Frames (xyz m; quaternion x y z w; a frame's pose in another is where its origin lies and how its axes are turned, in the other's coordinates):
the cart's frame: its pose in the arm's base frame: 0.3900 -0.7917 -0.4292 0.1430 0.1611 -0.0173 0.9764
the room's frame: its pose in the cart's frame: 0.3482 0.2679 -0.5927 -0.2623 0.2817 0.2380 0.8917
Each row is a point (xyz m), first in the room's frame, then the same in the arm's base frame.
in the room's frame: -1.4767 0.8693 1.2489
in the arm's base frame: 0.0631 0.1462 0.9935
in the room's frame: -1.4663 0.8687 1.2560
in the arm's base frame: 0.0733 0.1532 0.9907
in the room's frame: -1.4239 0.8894 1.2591
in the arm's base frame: 0.0851 0.1902 0.9638
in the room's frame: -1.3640 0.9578 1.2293
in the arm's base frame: 0.0574 0.2611 0.9058
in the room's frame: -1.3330 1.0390 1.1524
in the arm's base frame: -0.0221 0.3113 0.8377
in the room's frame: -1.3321 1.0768 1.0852
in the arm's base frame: -0.0857 0.3166 0.7944
